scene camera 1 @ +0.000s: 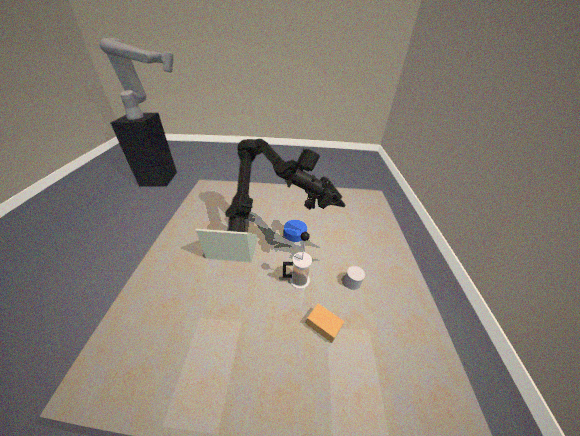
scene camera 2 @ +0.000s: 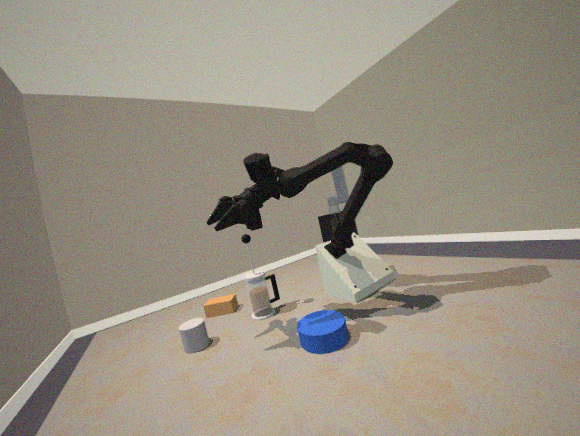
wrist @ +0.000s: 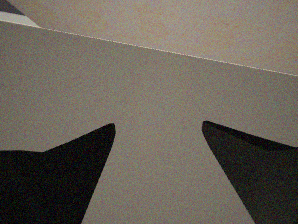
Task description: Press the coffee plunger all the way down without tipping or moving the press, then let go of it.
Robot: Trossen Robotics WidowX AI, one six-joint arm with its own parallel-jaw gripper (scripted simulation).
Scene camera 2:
my gripper: 211, 226
grey cylinder: 193, 333
blue round block: 321, 332
coffee press: 258, 293
